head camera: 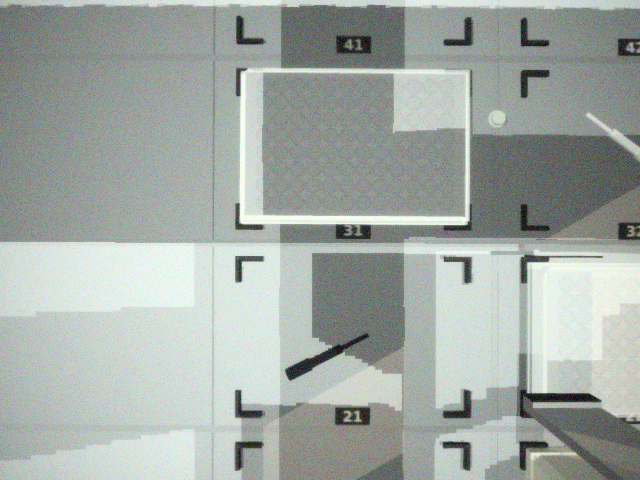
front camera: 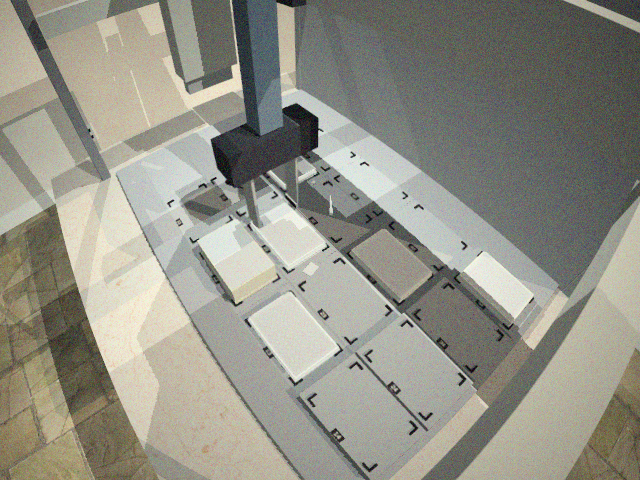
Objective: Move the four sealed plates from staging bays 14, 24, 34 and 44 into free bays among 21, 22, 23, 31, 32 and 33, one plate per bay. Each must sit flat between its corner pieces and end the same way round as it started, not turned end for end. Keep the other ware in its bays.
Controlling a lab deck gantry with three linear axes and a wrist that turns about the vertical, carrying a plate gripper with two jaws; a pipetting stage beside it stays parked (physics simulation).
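Pixels of known places: gripper, fingertip midpoint: (head camera: 556,325) (front camera: 274,211); robot's base at its link origin: (front camera: 169,203).
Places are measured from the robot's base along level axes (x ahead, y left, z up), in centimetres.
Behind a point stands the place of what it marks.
My gripper (front camera: 275,214) {x 17.4, y 15.9, z 1.4 cm} (head camera: 562,325) {x 17.4, y 15.9, z 1.4 cm} is open and empty, its jaws low over the left end of the sealed plate in bay 22 (front camera: 297,242) {x 26.0, y 15.1, z 1.4 cm} (head camera: 620,341) {x 20.9, y 15.1, z 1.4 cm}. One jaw overlaps that plate's edge in the head view; its right part is cut off there. Another plate (front camera: 306,166) {x 10.7, y 28.6, z 1.4 cm} (head camera: 330,155) {x 5.0, y 25.1, z 1.4 cm} sits between the corner pieces of bay 31, partly behind the gripper in the front view. A brownish-shaded plate (front camera: 392,263) {x 39.7, y 25.4, z 1.4 cm} sits in bay 33. A white plate (front camera: 498,284) {x 55.6, y 36.6, z 2.9 cm} sits in bay 44. Bays 14, 24 and 34 hold no plate, nor do 21, 23 and 32.
A tall cream box (front camera: 240,258) {x 24.6, y 4.6, z 4.2 cm} (head camera: 547,468) {x 16.8, y 8.3, z 1.7 cm} stands in bay 12 and a white plate (front camera: 294,335) {x 39.8, y 4.3, z 1.4 cm} in bay 13. A black pen-like tool (head camera: 317,361) {x 4.4, y 13.7, z 0.6 cm} lies in bay 21, a white one (front camera: 330,205) {x 22.1, y 25.9, z 0.5 cm} (head camera: 622,140) {x 21.7, y 26.2, z 0.5 cm} in bay 32. A round cap (head camera: 497,118) {x 14.5, y 27.5, z 0.4 cm} and paper square (front camera: 310,268) {x 31.0, y 14.1, z 0.1 cm} lie between bays.
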